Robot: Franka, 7 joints.
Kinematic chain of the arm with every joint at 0, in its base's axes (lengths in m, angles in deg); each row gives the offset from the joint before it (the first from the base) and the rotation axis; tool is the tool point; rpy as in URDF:
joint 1: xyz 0 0 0.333 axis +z
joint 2: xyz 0 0 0 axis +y
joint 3: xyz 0 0 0.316 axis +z
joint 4: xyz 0.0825 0 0 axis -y
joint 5: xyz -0.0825 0 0.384 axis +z
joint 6: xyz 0 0 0 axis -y
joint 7: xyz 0.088 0 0 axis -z
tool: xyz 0 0 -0.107 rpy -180 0 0
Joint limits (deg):
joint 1: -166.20..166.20
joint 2: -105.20..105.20
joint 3: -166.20..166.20
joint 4: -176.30..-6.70
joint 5: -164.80..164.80
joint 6: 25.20..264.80
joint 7: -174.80..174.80
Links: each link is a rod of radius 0.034 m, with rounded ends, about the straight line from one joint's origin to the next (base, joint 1, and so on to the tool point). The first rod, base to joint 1, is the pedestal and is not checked.
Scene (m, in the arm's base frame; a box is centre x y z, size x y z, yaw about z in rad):
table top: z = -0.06
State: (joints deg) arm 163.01 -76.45 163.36 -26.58 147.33 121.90 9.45
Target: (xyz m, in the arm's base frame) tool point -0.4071 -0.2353 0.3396
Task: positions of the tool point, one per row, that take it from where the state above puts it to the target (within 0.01 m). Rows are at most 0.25 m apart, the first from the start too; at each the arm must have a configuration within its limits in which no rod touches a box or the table.
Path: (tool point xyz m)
1: 0.7242 -0.4309 0.2123
2: 0.5753 -0.5657 0.1275
3: 0.3758 -0.6613 0.0845
4: 0.1509 -0.6969 0.0855
5: -0.0675 -0.6624 0.1250
6: -0.2479 -0.5613 0.1912
7: -0.3656 -0.4102 0.2684
8: -0.4071 -0.2353 0.3396

